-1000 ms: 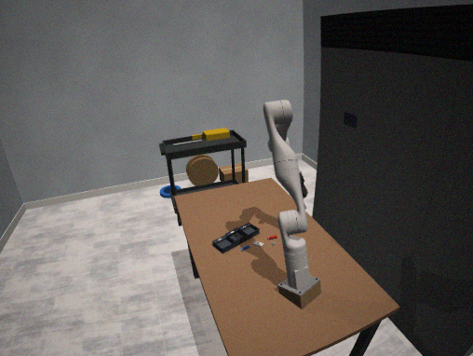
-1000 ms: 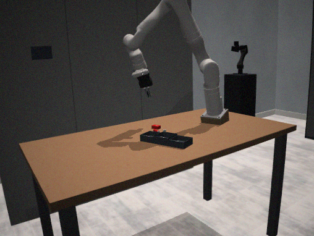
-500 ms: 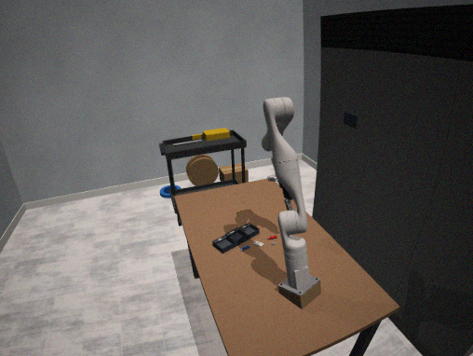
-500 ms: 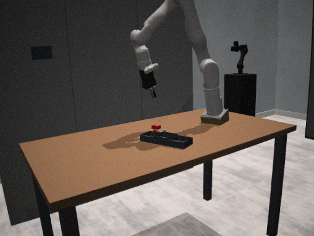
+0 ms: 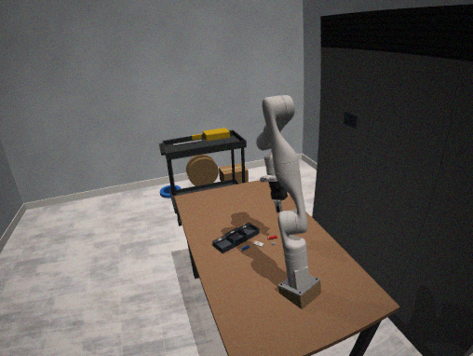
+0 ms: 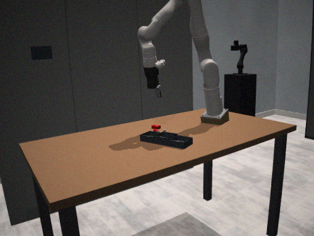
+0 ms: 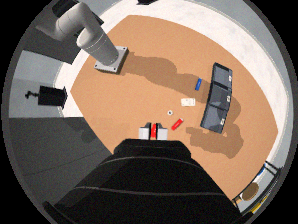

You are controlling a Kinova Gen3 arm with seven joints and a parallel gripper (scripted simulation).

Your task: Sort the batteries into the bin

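My gripper is now 200 mm to the right of the long bin, 190 mm above it and 80 mm short of it. Also, from my hand: red nine-volt battery 200 mm below, 60 mm to the right; then red piece 200 mm below, 30 mm ahead, 20 mm to the left; then grey round piece 200 mm below, 30 mm to the left, 10 mm behind.
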